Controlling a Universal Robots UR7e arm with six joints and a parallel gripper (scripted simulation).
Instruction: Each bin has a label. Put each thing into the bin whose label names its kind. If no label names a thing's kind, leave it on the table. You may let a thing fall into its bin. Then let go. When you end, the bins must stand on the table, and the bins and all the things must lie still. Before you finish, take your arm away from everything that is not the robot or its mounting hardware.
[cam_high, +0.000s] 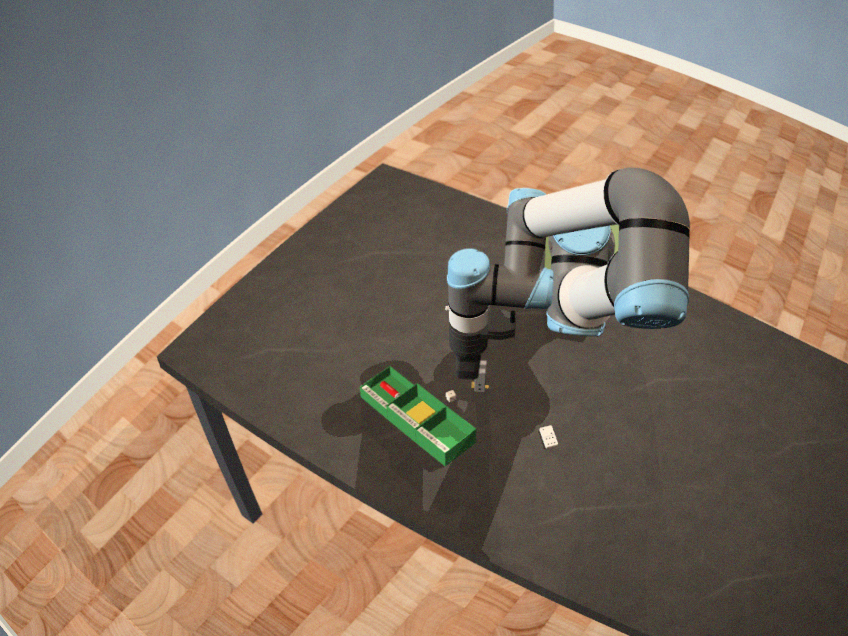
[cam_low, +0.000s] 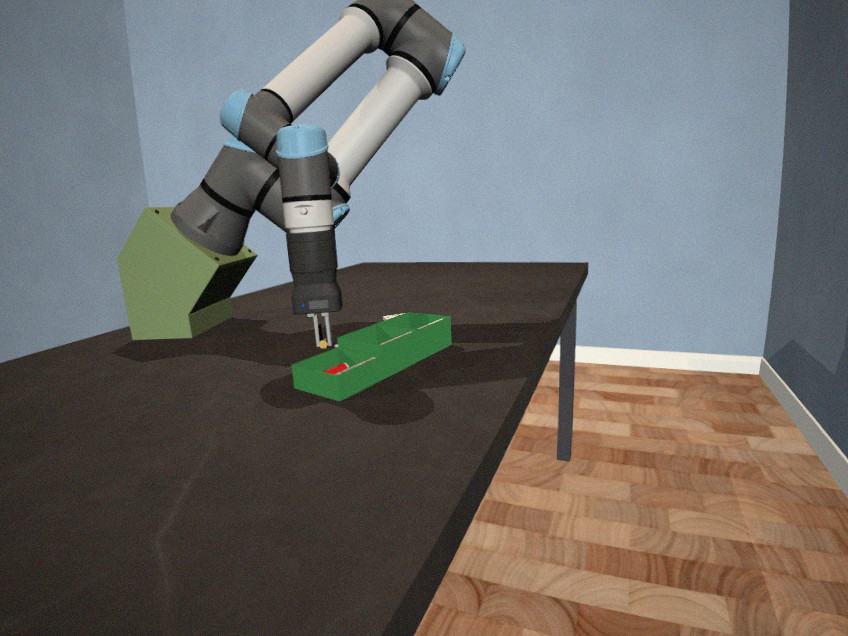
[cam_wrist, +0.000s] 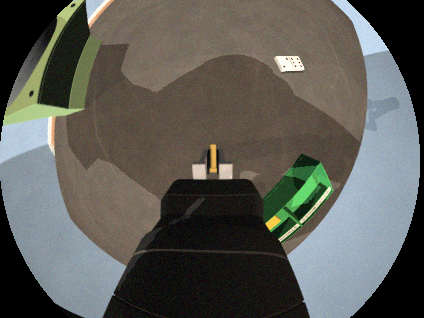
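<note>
My gripper is now 1 cm above the brass bolt. The rest, counted from my hand: flat yellow block: 14 cm ahead, 4 cm to the right, 1 cm below; white die: 6 cm ahead, 3 cm to the right, 1 cm below; red battery: 13 cm to the right, 13 cm ahead.
</note>
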